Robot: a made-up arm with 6 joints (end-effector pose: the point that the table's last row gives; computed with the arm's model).
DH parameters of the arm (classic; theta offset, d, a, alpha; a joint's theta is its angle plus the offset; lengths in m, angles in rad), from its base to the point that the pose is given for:
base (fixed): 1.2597 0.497 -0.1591 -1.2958
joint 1: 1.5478 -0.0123 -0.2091 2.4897
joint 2: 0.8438 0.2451 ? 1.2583
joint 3: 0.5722 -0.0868 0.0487 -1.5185
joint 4: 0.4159 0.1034 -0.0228 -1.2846
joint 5: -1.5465 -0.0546 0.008 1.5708
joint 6: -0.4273 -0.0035 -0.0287 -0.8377
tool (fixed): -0.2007 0.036 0 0
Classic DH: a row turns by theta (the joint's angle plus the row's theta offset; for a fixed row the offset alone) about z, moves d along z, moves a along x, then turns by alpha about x.
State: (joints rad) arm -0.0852 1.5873 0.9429 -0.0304 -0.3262 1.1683
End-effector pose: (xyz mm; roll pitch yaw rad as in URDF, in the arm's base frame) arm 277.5 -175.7 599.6 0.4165 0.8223 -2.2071
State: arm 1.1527 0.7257 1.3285 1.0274 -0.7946 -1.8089
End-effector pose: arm 349.1 -37.6 454.0 2.9186 0.5268 1.2489
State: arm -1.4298 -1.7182 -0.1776 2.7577 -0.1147 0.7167
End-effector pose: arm 189.3 -291.4 676.8 2.7428 -0.7055 0.0772
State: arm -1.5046 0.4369 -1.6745 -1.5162 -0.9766 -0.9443
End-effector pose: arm 56.7 -508.4 684.4 1.4116 0.4315 -0.4739
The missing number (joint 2, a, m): -0.0317
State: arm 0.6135 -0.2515 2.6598 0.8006 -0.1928 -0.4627
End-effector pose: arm 190.2 -29.8 646.2 2.2344 -0.5709 -0.9375
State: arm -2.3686 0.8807 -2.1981 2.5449 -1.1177 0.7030
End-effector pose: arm -60.0 -439.4 324.3 1.0951 -0.4288 2.2933
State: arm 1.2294 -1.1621 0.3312 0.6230 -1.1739 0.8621
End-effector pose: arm 184.9 82.8 272.8 -0.5390 -0.7186 0.6296
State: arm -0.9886 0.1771 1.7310 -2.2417 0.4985 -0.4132
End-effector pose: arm 89.2 -502.9 668.7 -2.0626 0.2536 2.6811
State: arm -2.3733 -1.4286 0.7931 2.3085 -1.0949 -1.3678
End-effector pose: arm 26.4 -597.7 505.7 1.0995 -1.0136 1.6972
